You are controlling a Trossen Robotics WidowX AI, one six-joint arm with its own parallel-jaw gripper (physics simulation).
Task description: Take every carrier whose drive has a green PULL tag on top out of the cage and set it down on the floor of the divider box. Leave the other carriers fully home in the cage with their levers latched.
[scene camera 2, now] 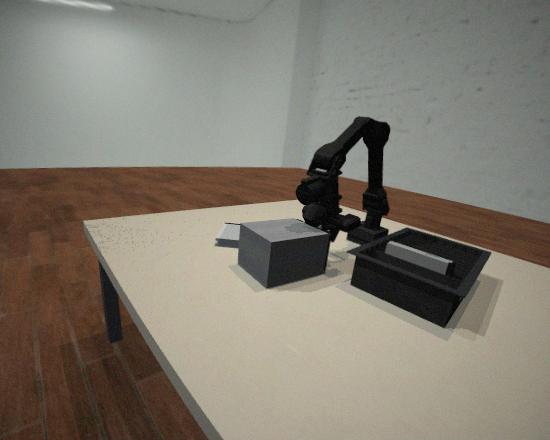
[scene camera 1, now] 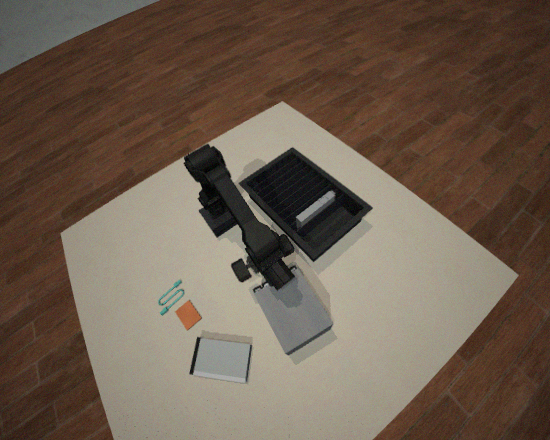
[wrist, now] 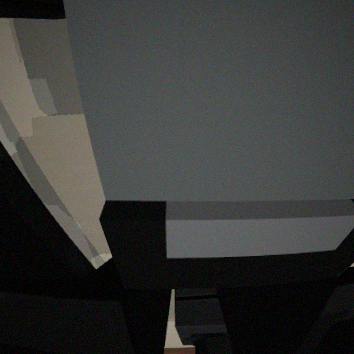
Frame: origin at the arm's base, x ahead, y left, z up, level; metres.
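Seen in the pictures: gripper, fingertip midpoint: (scene camera 2: 330, 241); arm's base at its link origin: (scene camera 2: 371, 226) (scene camera 1: 217, 209) (wrist: 213, 337).
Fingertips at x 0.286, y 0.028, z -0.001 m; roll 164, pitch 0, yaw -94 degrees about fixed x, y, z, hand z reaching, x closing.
Offsets run from my fingertips to a thing's top centre. "pt": to the spot under its first point.
The grey cage @[0.060 m up, 0.180 m ahead, 0.017 m right] (scene camera 1: 301, 320) (scene camera 2: 282, 257) stands on the table, and its flat top fills the wrist view (wrist: 211, 105). My gripper (scene camera 1: 278, 279) (scene camera 2: 329, 230) is pressed against the cage's front face near the top edge. It is shut on a carrier's lever there; the fingers and the lever are mostly hidden by the wrist. A lighter grey strip @[pt 0.058 m up, 0.059 m ahead, 0.003 m right] (wrist: 246, 237) shows along the cage's front edge. The black divider box @[0.033 m up, 0.118 m back, 0.248 m left] (scene camera 1: 334, 179) (scene camera 2: 404, 292) stands to the right of the arm. One grey carrier @[0.053 m up, 0.039 m back, 0.254 m left] (scene camera 1: 316, 209) (scene camera 2: 417, 257) lies on its floor.
The arm's base (scene camera 1: 218, 220) stands between the cage and the box. A teal cable @[0.050 m down, 0.110 m back, 0.332 m right] (scene camera 1: 170, 297), an orange pad @[0.054 m down, 0.018 m back, 0.304 m right] (scene camera 1: 188, 315) and a white notebook @[0.032 m down, 0.165 m ahead, 0.272 m right] (scene camera 1: 222, 360) (scene camera 2: 230, 233) lie left of the cage. The table's edges drop to a wooden floor.
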